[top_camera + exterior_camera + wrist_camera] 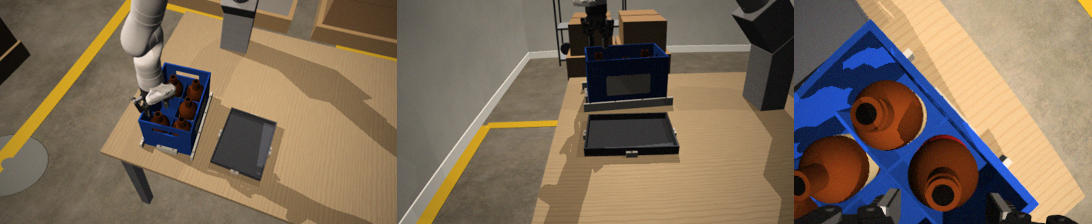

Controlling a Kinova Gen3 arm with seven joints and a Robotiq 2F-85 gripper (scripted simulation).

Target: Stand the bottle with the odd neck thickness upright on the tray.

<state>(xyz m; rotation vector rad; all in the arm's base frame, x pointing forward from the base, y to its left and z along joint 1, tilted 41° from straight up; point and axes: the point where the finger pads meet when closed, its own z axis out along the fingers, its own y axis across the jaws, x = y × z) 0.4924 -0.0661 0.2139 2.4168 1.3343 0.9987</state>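
My hand is 12 cm above the blue crate, 10 cm past it and 1 cm to the right of it. Round my hand: dark grey tray (29 cm to the left, 19 cm below, 15 cm behind).
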